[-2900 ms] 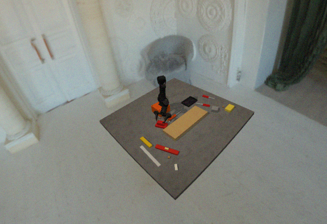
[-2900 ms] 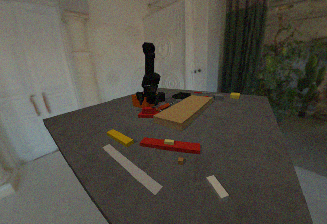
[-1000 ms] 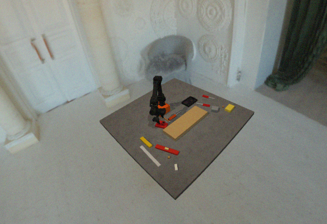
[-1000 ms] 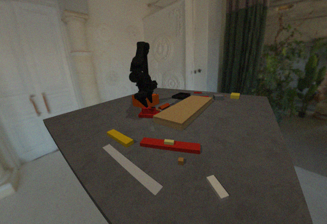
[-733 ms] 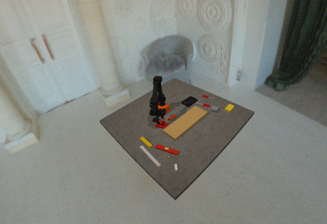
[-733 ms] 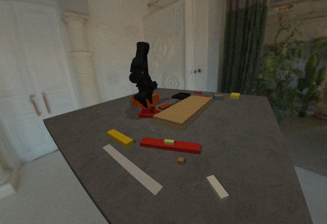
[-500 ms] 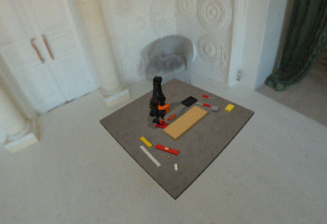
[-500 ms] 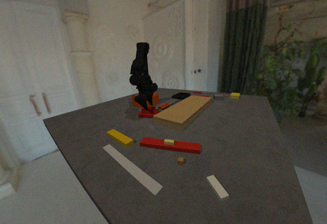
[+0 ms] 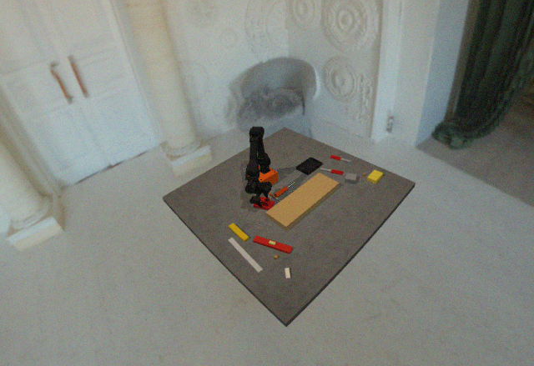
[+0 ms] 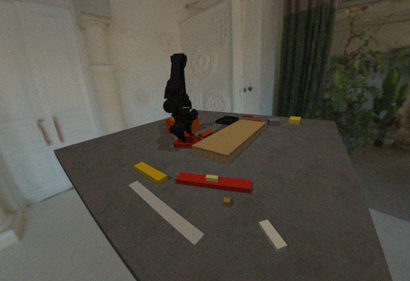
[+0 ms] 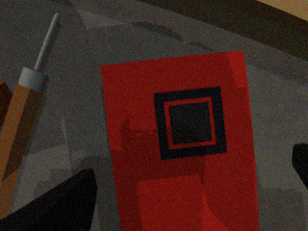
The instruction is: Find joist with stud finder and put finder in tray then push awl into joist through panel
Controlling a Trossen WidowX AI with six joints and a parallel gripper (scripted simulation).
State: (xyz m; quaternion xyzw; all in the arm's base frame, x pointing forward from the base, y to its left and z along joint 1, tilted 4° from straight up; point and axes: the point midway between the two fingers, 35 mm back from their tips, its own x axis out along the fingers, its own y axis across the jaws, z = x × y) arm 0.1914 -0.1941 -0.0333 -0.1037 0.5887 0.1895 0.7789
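Now: the red stud finder 1 cm to the left of my gripper tip and 1 cm above it. From my gripper tip the other things lie so: red level: 27 cm ahead, 19 cm to the right, 2 cm below; then yellow bar: 26 cm to the right, 5 cm ahead, 2 cm below; then orange-handled awl: 22 cm to the left, 2 cm below.
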